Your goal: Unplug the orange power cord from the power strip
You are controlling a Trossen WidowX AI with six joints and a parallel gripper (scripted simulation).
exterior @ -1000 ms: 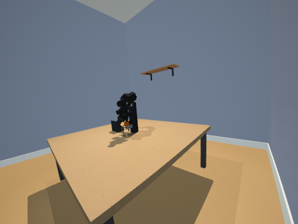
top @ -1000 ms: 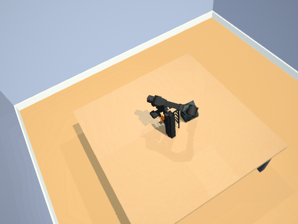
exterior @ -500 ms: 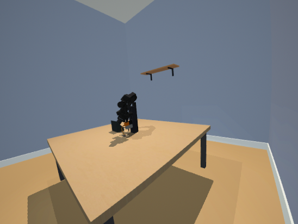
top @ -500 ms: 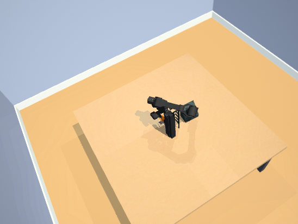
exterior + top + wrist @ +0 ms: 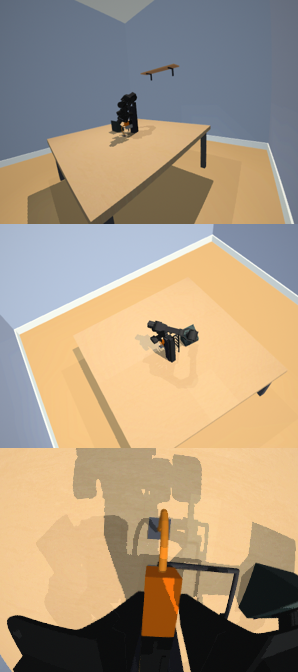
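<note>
Right now my gripper tip is 1 cm past the orange plug and 3 cm to the right of it. The rest, counted from my gripper tip: small dark block (1 cm ahead, 3 cm to the right, 13 cm below).
</note>
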